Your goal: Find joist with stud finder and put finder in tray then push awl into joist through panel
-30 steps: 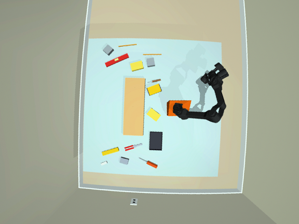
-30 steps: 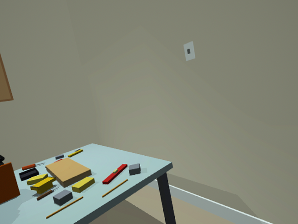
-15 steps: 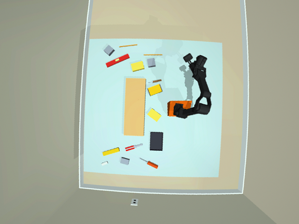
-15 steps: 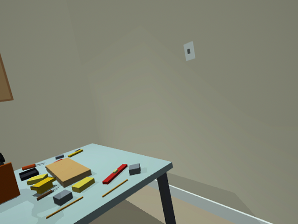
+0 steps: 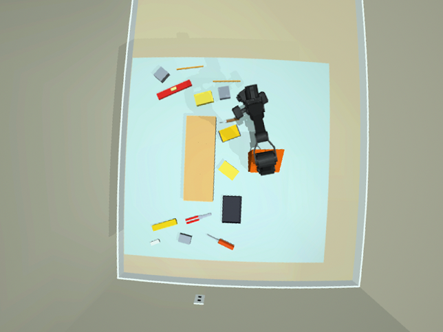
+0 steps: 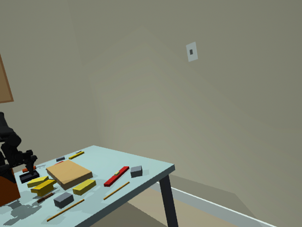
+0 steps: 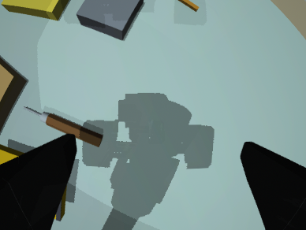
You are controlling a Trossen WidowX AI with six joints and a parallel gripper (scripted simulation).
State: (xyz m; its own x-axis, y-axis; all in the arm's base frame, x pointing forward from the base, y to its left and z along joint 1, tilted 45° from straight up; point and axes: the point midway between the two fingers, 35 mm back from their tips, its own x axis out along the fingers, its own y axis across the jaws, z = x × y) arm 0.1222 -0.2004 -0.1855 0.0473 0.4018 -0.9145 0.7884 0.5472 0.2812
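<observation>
My gripper tip is 9 cm short of the yellow stud finder, 16 cm to the right of it and 16 cm above it. Round my gripper tip: awl: 10 cm ahead, 7 cm to the left, 16 cm below; then red level: 46 cm ahead, 10 cm to the right, 16 cm below; then dark tray: 1 cm ahead, 61 cm to the left, 16 cm below.
</observation>
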